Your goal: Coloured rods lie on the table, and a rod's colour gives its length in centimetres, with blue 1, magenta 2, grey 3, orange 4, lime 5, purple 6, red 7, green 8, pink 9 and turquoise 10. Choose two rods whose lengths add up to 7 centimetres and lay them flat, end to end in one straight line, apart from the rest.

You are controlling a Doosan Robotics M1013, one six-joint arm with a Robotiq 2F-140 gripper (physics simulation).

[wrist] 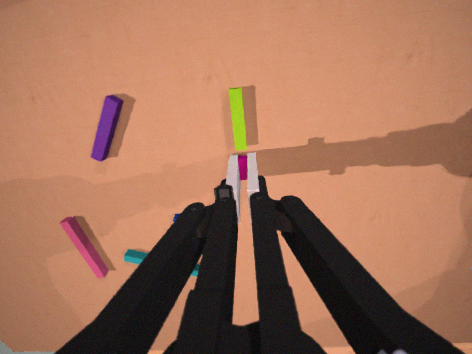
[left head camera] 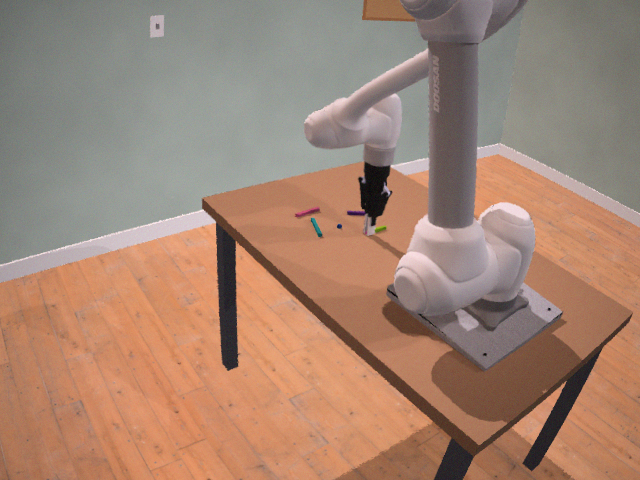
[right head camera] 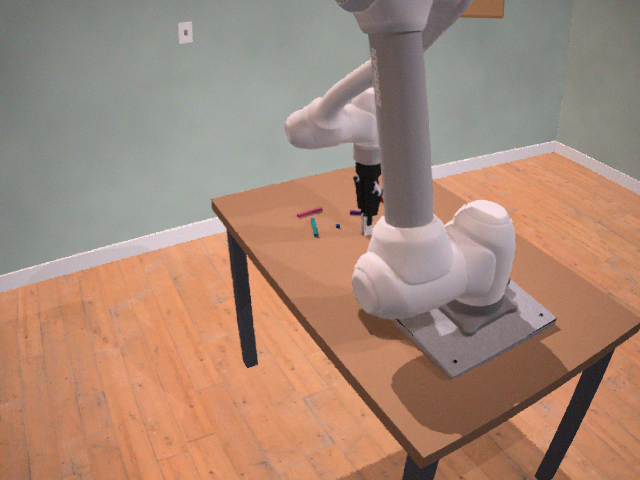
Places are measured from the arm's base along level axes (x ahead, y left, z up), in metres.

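Pixels of known places: gripper, fingertip midpoint: (wrist: pixel 243 166) (left head camera: pixel 368 233) (right head camera: pixel 366 233); arm's base, origin of the base link: (left head camera: pixel 485 299) (right head camera: pixel 470 302).
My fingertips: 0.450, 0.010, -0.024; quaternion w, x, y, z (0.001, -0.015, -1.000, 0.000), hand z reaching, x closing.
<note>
Ahead of a thing's pixels: the offset from my fingertips to its middle, as dx, dy, dz. Level surfaces: height alone.
My gripper (left head camera: pixel 369 232) (right head camera: pixel 366 232) (wrist: pixel 243 166) is shut on the magenta rod @[+0.000, -0.001, +0.003] (wrist: pixel 243 168), low over the table @[dz -0.003] (left head camera: pixel 330 268) (right head camera: pixel 330 279). The magenta rod lies lengthwise between the white fingertips. The lime rod @[-0.001, -0.045, +0.002] (left head camera: pixel 380 228) (wrist: pixel 238 120) lies flat in front of the fingertips in the wrist view, roughly in line with the magenta rod, with a small gap between their ends. The lime rod is tilted slightly against the fingers' direction. Whether the magenta rod touches the table is hard to tell.
The purple rod @[+0.115, -0.051, +0.002] (left head camera: pixel 355 212) (right head camera: pixel 355 212) (wrist: pixel 106 128), pink rod @[+0.200, +0.084, +0.002] (left head camera: pixel 307 211) (right head camera: pixel 309 211) (wrist: pixel 84 247), turquoise rod @[+0.109, +0.118, +0.002] (left head camera: pixel 316 227) (right head camera: pixel 314 227) (wrist: pixel 135 257) and blue rod @[+0.076, +0.053, +0.002] (left head camera: pixel 339 226) (right head camera: pixel 338 225) (wrist: pixel 176 218) lie apart. A red piece @[+0.154, -0.168, +0.002] (right head camera: pixel 382 199) shows partly behind the arm.
</note>
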